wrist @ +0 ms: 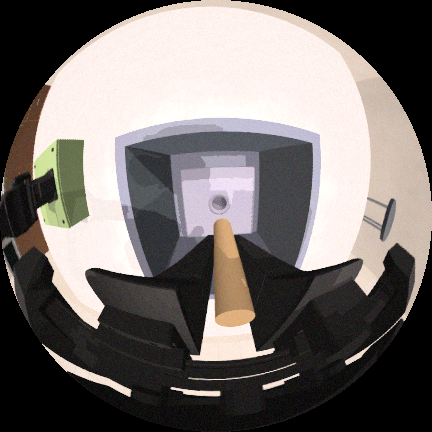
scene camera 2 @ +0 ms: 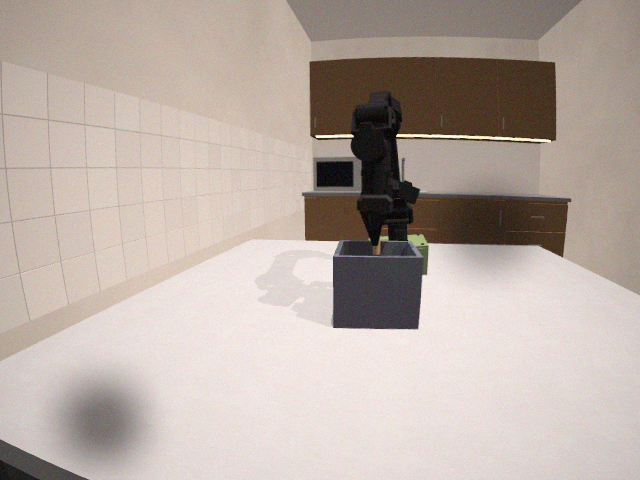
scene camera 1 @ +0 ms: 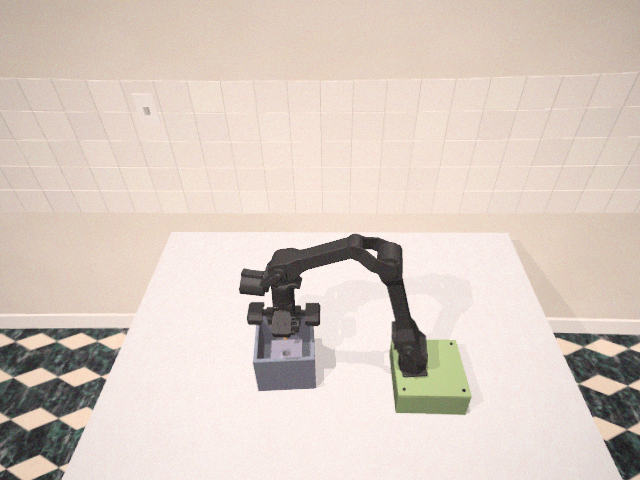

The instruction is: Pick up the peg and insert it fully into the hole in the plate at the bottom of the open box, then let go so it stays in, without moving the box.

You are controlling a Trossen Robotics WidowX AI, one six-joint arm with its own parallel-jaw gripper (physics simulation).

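Pixels of known places: gripper, fingertip midpoint: (wrist: 223, 240) (scene camera 2: 375, 245); arm's base, link origin: (wrist: 49, 186) (scene camera 1: 412, 366).
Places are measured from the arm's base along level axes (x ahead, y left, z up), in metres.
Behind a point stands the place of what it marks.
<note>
An open grey-blue box (scene camera 1: 285, 375) @[x 0.339, y -0.006, z -0.011 m] (scene camera 2: 376, 291) @[x 0.417, y -0.090, z -0.008 m] (wrist: 217, 124) @[x 0.335, y -0.011, z 0.056 m] stands on the table. A pale plate (scene camera 1: 276, 347) @[x 0.365, y -0.107, z -0.025 m] (wrist: 194, 190) @[x 0.309, y -0.068, z -0.024 m] with a round hole (scene camera 1: 286, 353) @[x 0.338, y -0.095, z -0.040 m] (wrist: 219, 203) lies at its bottom. My gripper (scene camera 1: 285, 335) @[x 0.334, y -0.089, z 0.061 m] (scene camera 2: 375, 242) @[x 0.334, y -0.089, z 0.061 m] (wrist: 223, 240) @[x 0.334, y -0.089, z 0.061 m] points down over the box and is shut on the tan round peg (scene camera 2: 376, 249) @[x 0.341, y -0.087, z 0.053 m] (wrist: 232, 285) @[x 0.333, y -0.078, z 0.112 m]. The peg is roughly upright, its lower part at about the rim's height, above the plate. In the wrist view its far end shows just below the hole. In scene camera 2 the near wall may hide its lower end.
The arm's base stands on a green block (scene camera 1: 445, 369) @[x -0.084, y 0.015, z 0.002 m] (scene camera 2: 424, 255) @[x 0.054, y 0.070, z -0.024 m] (wrist: 73, 185) @[x 0.046, y -0.019, z -0.046 m], to the right of the box in scene camera 1. The box walls surround the plate on all sides. A stool (wrist: 388, 220) stands beyond the table.
</note>
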